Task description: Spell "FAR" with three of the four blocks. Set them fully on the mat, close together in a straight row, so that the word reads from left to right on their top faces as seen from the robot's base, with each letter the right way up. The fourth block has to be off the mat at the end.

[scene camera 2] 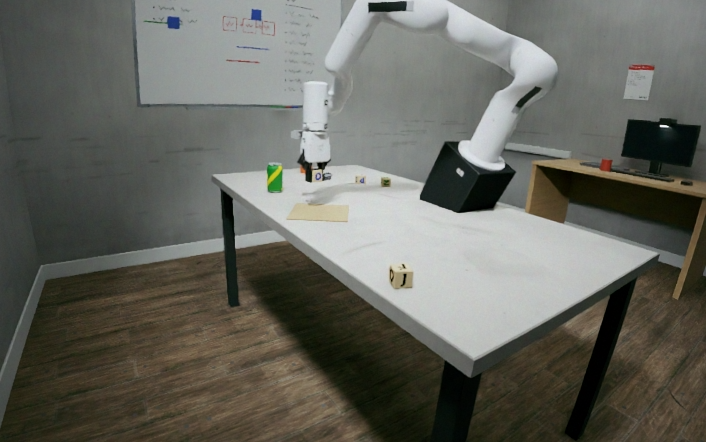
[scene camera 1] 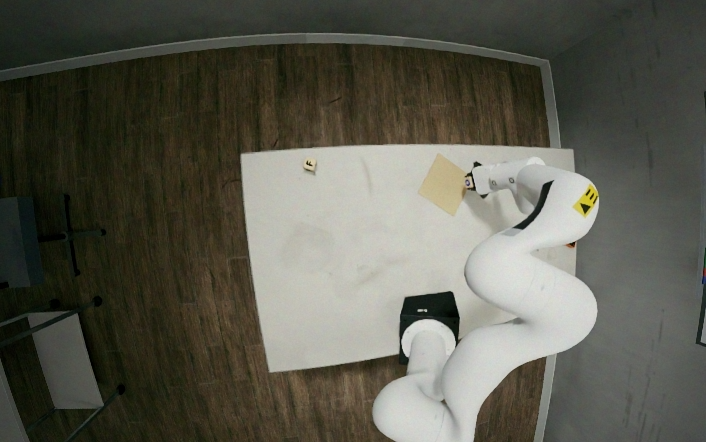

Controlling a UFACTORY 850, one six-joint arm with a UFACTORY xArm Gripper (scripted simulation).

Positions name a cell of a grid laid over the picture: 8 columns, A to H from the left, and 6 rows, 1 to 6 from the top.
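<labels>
There is a tan mat (scene camera 2: D3) in the scene, and I find that the mat is 130 cm from the lens.
</labels>
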